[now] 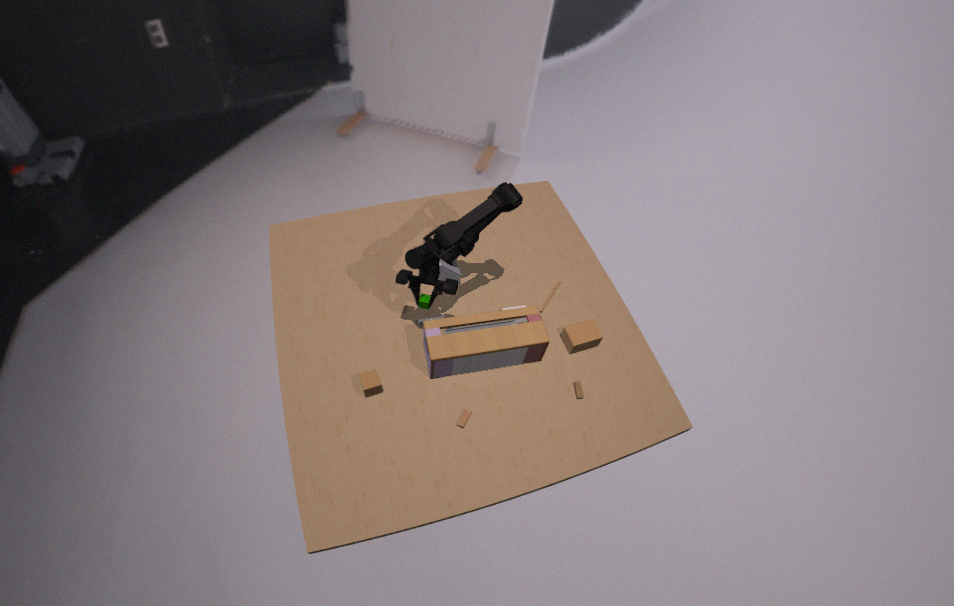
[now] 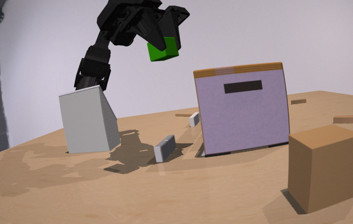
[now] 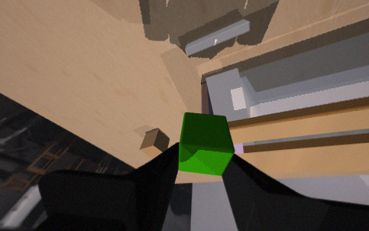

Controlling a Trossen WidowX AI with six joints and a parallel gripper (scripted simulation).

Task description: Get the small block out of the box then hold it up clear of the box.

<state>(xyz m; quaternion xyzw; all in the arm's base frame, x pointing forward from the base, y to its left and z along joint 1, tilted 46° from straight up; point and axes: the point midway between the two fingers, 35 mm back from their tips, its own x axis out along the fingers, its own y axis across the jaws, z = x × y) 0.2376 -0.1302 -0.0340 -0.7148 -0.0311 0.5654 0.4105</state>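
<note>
Now: gripper tip 20 mm past the green block and 10 mm to the right of it. Also, from my gripper tip: brown cube (160 mm ahead, 200 mm to the right, 140 mm below); box (70 mm ahead, 180 mm to the left, 110 mm below).
</note>
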